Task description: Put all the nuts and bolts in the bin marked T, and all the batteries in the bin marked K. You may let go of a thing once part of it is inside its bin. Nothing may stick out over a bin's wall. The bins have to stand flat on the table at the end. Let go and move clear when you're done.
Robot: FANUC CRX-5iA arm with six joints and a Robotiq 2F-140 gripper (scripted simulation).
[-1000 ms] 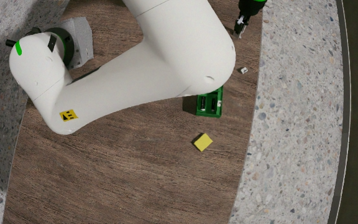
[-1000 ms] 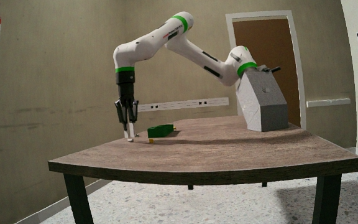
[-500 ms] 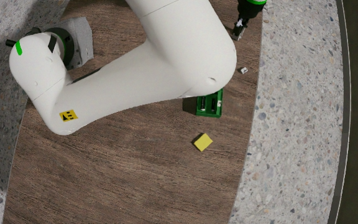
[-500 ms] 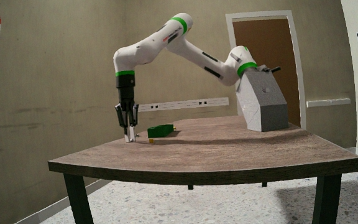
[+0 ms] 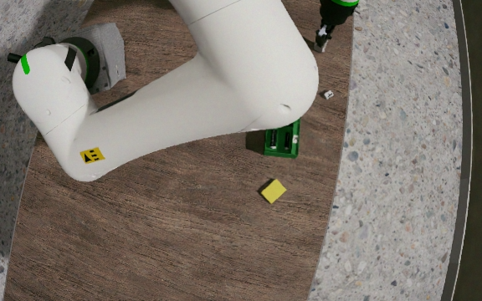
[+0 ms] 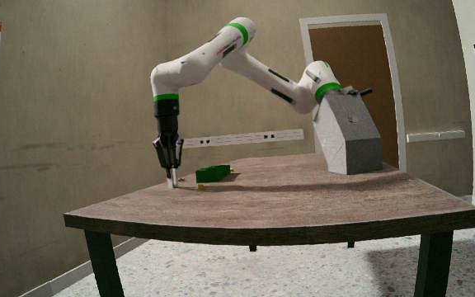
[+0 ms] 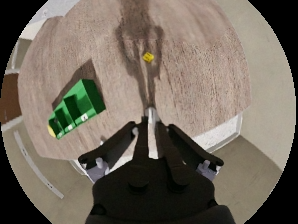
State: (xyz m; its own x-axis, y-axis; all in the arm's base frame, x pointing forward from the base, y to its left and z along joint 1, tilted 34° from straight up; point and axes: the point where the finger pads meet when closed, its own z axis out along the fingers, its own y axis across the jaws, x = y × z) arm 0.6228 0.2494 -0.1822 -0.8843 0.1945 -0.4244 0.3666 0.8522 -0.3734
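My hand is 10 mm past the pale bolt and 30 mm above it. Round my hand: yellow cube 120 mm behind, 30 mm to the left, 30 mm below; then green bins 70 mm behind, 230 mm to the right, 10 mm below; then white nut 50 mm ahead, 150 mm to the right, 30 mm below.
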